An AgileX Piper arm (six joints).
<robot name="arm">
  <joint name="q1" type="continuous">
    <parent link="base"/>
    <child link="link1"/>
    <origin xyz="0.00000 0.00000 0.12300"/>
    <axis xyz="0 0 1"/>
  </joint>
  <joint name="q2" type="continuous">
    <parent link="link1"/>
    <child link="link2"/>
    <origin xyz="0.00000 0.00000 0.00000" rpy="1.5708 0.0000 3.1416"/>
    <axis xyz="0 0 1"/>
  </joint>
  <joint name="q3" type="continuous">
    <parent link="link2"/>
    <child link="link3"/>
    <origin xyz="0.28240 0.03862 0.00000" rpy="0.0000 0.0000 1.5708"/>
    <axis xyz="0 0 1"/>
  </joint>
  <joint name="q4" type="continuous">
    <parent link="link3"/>
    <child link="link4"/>
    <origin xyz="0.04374 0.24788 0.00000" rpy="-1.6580 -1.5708 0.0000"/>
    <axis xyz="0 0 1"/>
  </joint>
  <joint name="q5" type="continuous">
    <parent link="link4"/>
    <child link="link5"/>
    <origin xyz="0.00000 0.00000 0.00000" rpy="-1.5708 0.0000 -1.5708"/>
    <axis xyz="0 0 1"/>
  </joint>
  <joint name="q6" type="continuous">
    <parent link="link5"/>
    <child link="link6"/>
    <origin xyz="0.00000 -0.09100 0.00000" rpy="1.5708 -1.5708 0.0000"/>
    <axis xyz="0 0 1"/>
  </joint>
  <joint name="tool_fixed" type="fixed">
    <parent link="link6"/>
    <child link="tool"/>
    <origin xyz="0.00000 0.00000 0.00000" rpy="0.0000 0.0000 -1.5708"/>
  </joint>
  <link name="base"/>
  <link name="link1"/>
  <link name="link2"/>
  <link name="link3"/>
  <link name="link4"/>
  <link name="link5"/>
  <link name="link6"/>
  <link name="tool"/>
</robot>
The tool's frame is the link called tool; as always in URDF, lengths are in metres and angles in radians. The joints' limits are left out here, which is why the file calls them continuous.
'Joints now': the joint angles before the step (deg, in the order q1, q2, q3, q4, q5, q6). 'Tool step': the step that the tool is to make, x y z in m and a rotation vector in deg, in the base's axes. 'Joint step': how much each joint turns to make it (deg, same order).
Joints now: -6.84, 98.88, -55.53, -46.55, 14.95, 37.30
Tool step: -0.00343, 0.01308, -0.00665, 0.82, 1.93, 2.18
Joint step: 1.92, 0.00, 1.22, 3.94, 0.14, -3.75
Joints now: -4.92, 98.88, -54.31, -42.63, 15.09, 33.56
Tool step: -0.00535, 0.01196, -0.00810, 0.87, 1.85, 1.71
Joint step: 1.80, 0.00, 1.69, 2.30, -0.11, -1.74
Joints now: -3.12, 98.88, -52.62, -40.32, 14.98, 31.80
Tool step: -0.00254, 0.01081, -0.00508, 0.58, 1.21, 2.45
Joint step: 1.56, 0.13, 0.89, 3.31, -0.47, -3.63
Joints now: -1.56, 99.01, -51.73, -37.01, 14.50, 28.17
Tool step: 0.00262, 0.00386, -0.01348, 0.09, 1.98, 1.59
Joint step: 0.49, 2.35, 0.00, 1.07, -0.79, -1.85
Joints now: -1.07, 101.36, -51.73, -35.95, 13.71, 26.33
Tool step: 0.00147, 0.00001, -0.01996, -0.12, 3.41, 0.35
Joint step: 0.00, 3.38, 0.00, 0.06, -0.04, -0.45
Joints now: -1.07, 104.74, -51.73, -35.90, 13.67, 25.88
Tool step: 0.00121, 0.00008, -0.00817, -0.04, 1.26, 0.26
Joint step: 0.00, 1.51, -0.18, 0.01, -0.13, -0.26
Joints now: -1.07, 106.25, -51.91, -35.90, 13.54, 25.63
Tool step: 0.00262, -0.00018, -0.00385, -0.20, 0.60, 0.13
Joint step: 0.01, 1.04, -0.62, -0.07, 0.20, -0.17
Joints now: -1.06, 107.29, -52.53, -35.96, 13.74, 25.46
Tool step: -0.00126, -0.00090, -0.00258, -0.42, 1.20, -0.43
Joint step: 0.00, 0.35, -0.01, 0.05, 1.05, -0.01
